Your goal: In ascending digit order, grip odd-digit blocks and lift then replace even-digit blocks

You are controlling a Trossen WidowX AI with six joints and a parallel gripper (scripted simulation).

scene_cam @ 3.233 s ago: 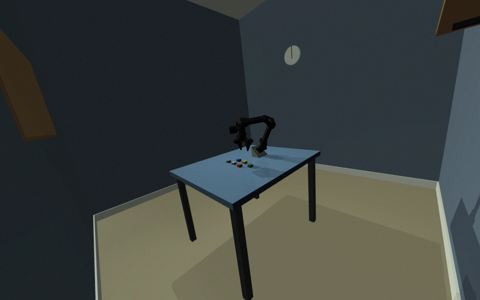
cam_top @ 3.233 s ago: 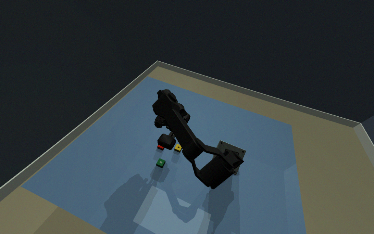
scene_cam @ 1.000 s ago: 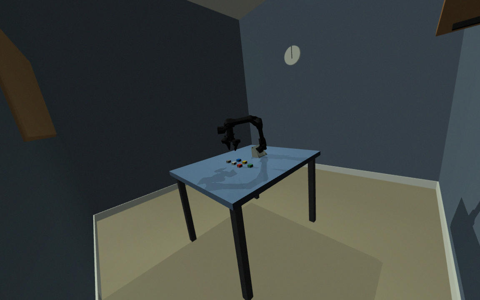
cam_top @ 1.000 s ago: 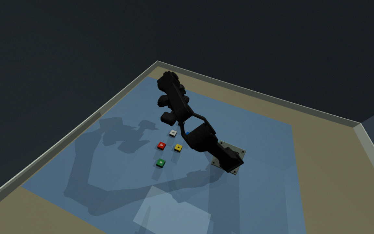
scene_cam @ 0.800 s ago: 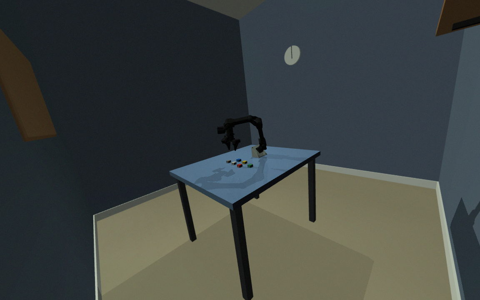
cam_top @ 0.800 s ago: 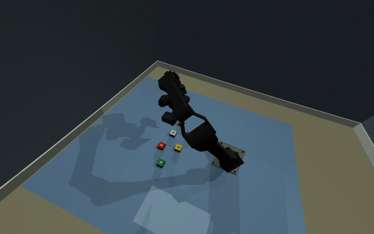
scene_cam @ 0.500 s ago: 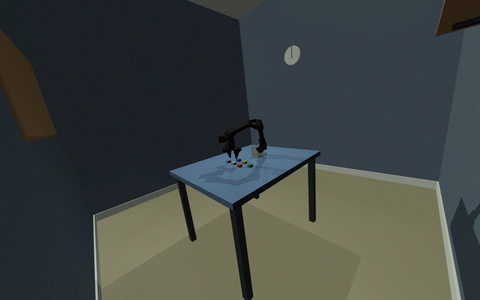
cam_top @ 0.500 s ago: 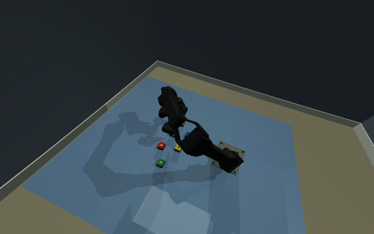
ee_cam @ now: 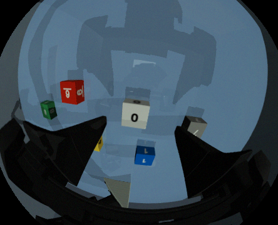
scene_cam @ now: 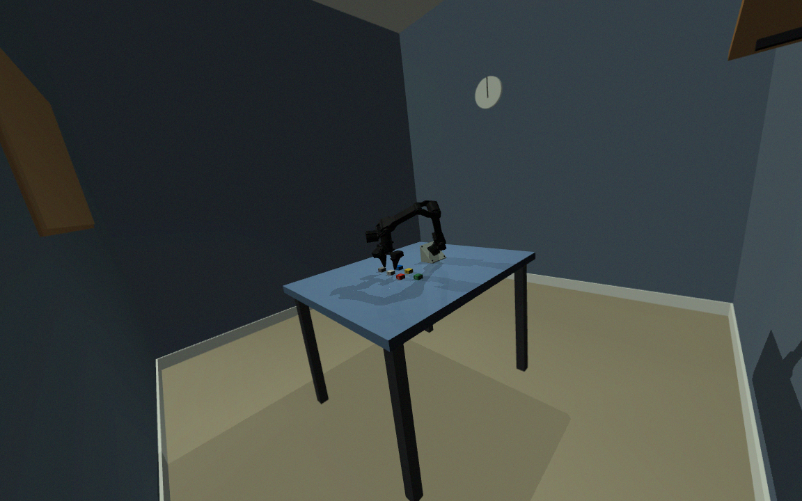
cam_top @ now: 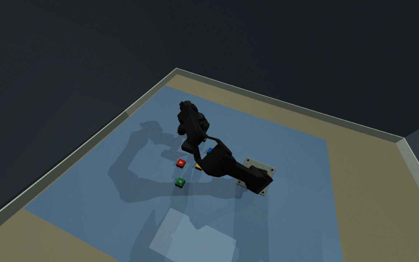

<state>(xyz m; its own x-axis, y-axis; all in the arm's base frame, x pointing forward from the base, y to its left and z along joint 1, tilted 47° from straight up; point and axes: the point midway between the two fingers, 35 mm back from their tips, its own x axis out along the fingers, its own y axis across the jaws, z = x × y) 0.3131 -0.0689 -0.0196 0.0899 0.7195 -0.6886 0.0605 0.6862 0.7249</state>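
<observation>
Now: gripper tip 20 mm above the white block and 10 mm to the right of it. Round my gripper tip: yellow block 80 mm to the left, 60 mm behind, 20 mm below; blue block 80 mm behind, 20 mm below, 10 mm to the right; grey block 80 mm to the right, 20 mm below, 10 mm behind.
</observation>
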